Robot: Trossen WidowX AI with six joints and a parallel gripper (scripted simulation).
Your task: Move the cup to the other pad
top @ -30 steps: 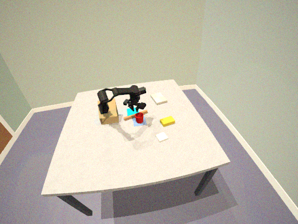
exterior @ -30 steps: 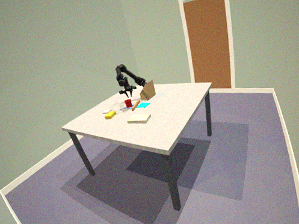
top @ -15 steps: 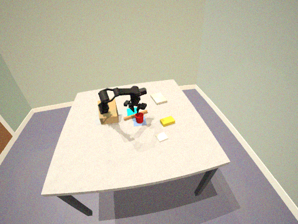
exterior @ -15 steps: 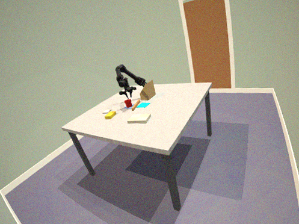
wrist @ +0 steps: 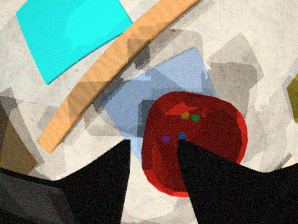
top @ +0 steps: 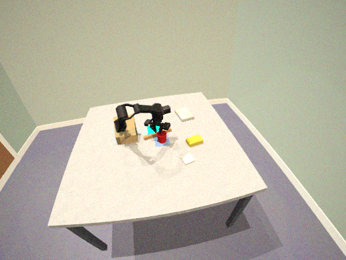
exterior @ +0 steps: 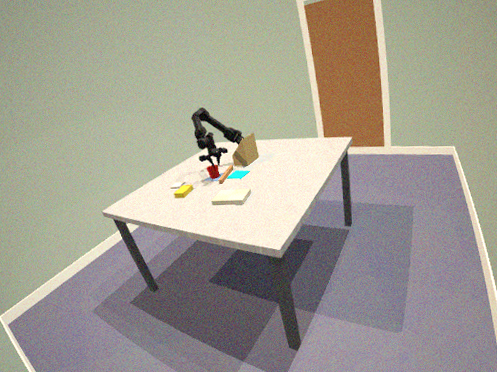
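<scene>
Right now the red cup is 30 mm below my gripper tip, 20 mm to the right of it and 20 mm ahead of it. From my gripper tip the other things lie so: light blue pad (70 mm below, 20 mm ahead, 10 mm to the right); then cyan pad (140 mm to the left, 70 mm below, 30 mm behind); then thin wooden bar (60 mm to the left, 60 mm below).
</scene>
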